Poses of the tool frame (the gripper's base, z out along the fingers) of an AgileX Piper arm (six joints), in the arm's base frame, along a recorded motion.
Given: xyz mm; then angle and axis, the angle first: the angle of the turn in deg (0 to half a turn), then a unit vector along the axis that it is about.
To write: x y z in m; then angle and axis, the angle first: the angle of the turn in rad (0 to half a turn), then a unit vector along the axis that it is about. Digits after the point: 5 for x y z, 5 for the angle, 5 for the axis.
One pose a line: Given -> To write
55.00 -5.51 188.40 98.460 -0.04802 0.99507 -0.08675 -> 0.05500 -0.00551 0.18840 1.71845 -0.04802 0.99507 -0.08675
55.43 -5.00 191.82 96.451 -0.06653 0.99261 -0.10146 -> 0.05543 -0.00500 0.19182 1.68339 -0.06653 0.99261 -0.10146
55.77 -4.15 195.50 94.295 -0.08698 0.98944 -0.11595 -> 0.05577 -0.00415 0.19550 1.64576 -0.08698 0.98944 -0.11595
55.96 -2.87 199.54 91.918 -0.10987 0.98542 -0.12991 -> 0.05596 -0.00287 0.19954 1.60427 -0.10987 0.98542 -0.12991
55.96 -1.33 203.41 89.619 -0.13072 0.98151 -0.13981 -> 0.05596 -0.00133 0.20341 1.56415 -0.13072 0.98151 -0.13981
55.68 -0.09 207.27 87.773 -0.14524 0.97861 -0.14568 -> 0.05568 -0.00009 0.20727 1.53193 -0.14524 0.97861 -0.14568
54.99 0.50 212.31 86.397 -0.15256 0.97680 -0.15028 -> 0.05499 0.00050 0.21231 1.50791 -0.15256 0.97680 -0.15028
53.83 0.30 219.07 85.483 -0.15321 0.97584 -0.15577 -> 0.05383 0.00030 0.21907 1.49196 -0.15321 0.97584 -0.15577
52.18 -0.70 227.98 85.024 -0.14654 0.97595 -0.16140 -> 0.05218 -0.00070 0.22798 1.48395 -0.14654 0.97595 -0.16140
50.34 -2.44 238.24 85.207 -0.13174 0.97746 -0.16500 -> 0.05034 -0.00244 0.23824 1.48714 -0.13174 0.97746 -0.16500
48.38 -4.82 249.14 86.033 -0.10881 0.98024 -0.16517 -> 0.04838 -0.00482 0.24914 1.50156 -0.10881 0.98024 -0.16517
